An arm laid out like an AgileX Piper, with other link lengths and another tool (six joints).
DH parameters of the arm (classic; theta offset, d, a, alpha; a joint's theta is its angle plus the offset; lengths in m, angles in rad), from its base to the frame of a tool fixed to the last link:
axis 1: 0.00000 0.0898 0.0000 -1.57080
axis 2: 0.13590 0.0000 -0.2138 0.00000
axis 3: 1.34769 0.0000 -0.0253 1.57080
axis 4: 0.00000 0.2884 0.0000 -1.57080
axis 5: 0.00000 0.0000 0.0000 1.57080
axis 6: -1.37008 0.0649 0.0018 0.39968
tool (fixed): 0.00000 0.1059 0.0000 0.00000
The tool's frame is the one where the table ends.
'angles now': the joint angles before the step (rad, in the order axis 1, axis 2, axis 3, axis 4, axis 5, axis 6). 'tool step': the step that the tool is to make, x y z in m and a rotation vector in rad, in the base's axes. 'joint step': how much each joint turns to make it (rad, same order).
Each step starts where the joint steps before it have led.
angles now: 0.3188, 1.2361, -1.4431, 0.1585, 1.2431, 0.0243
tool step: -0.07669, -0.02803, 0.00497, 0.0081, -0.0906, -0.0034
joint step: 0.0000, -0.4011, 0.2997, -0.0200, 0.0133, -0.0019
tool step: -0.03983, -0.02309, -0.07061, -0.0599, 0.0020, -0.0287
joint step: 0.0000, -0.3376, 0.4053, -0.0635, -0.0474, 0.0020
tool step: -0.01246, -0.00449, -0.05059, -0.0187, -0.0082, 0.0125
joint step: 0.0000, -0.1848, 0.2483, -0.0065, -0.0639, -0.0244
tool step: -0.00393, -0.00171, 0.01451, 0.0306, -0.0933, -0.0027
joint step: 0.0000, -0.0799, 0.0184, -0.0010, -0.0367, 0.0000
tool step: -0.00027, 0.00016, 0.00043, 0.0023, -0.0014, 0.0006
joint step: 0.0000, -0.0020, 0.0000, 0.0019, -0.0001, 0.0000
